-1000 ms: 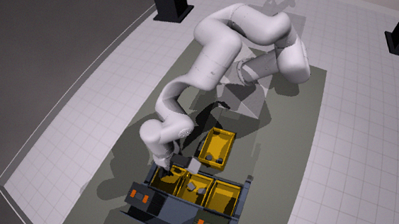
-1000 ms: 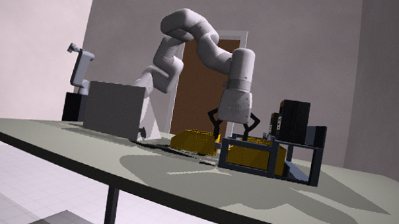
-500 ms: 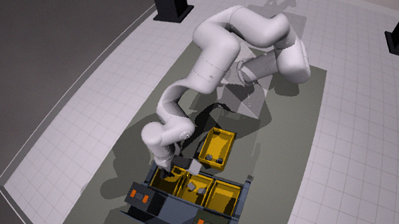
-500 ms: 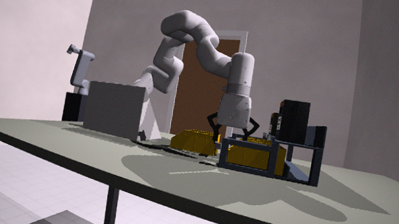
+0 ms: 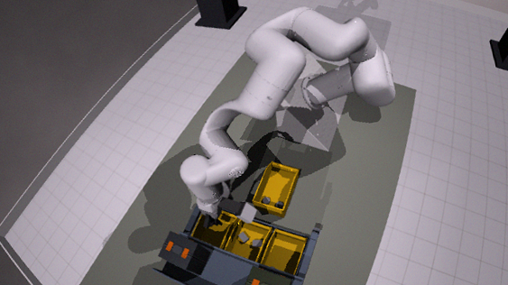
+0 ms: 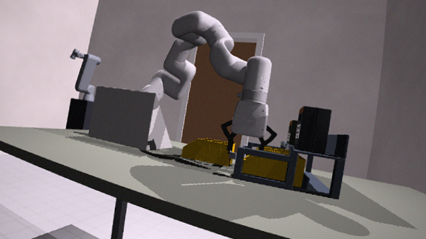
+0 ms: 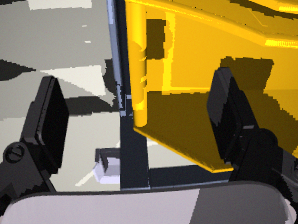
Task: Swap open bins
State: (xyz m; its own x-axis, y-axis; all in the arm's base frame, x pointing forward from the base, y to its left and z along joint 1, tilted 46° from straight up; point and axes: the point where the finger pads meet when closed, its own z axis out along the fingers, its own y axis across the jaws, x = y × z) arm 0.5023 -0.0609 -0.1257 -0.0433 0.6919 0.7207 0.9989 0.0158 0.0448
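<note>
Now: hand 11 cm to the right of the shelf's front bar, 5 cm above it and 2 cm past it. From my hand the other things lie so: black box 18 cm ahead, 10 cm above.
</note>
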